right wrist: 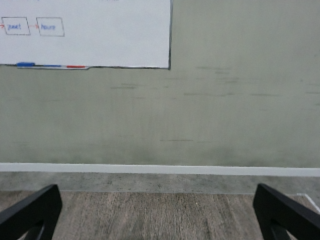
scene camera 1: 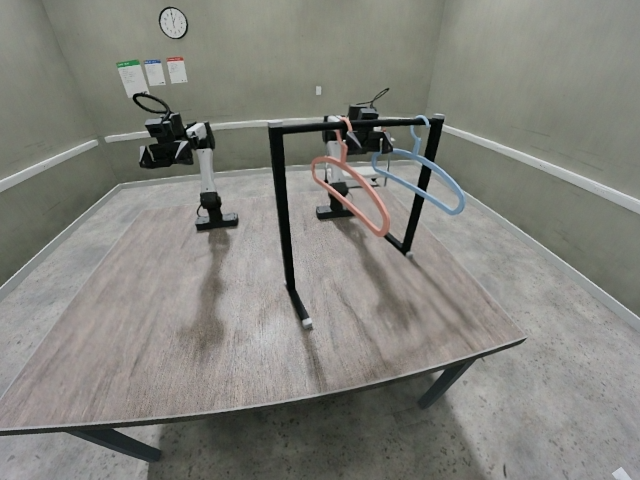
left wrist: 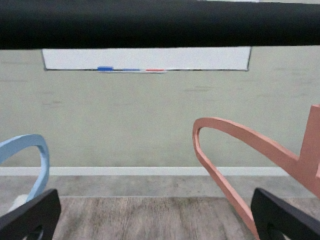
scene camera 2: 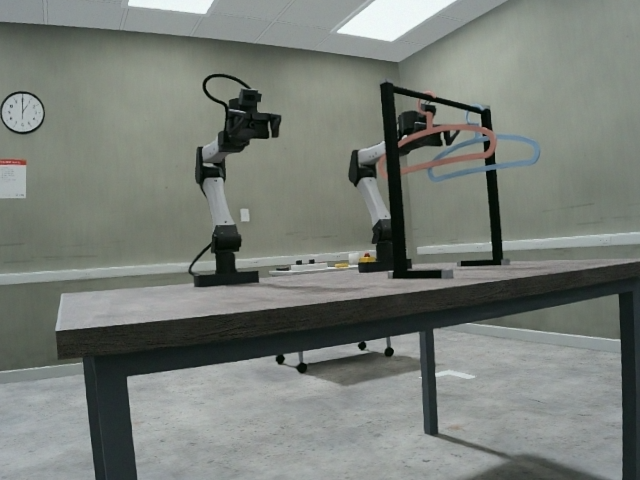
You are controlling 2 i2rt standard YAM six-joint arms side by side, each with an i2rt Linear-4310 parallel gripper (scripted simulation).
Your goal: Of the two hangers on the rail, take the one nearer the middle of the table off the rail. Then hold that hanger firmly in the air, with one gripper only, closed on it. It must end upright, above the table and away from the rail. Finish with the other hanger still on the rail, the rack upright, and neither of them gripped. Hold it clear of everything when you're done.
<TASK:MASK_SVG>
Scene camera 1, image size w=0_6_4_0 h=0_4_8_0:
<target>my left gripper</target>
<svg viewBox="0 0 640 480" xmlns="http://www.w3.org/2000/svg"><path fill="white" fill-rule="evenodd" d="M391 135L389 132L373 131L373 127L359 128L347 133L345 140L347 146L346 156L367 154L367 148L368 152L380 152L381 139L381 154L393 152Z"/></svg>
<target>my right gripper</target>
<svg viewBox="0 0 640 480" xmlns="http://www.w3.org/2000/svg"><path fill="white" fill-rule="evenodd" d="M190 142L176 140L173 131L169 130L166 137L156 137L158 143L149 145L150 152L152 152L154 158L153 161L147 146L139 147L139 165L147 170L170 167L172 164L193 165L194 161ZM174 124L172 115L170 117L165 116L165 118L162 119L163 121L170 120L172 122L172 125Z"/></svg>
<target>black rack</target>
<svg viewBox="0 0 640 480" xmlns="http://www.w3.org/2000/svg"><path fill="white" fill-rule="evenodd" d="M415 193L403 244L389 232L383 236L407 259L412 258L414 255L410 249L424 203L424 198ZM422 164L417 188L427 192L432 170ZM271 120L267 121L285 273L284 285L304 329L313 326L313 322L295 287L283 135L348 129L348 125L345 121L282 126L282 121ZM426 125L421 118L350 121L352 129ZM442 114L433 114L432 118L427 118L431 126L424 158L433 163L446 116Z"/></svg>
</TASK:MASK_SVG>
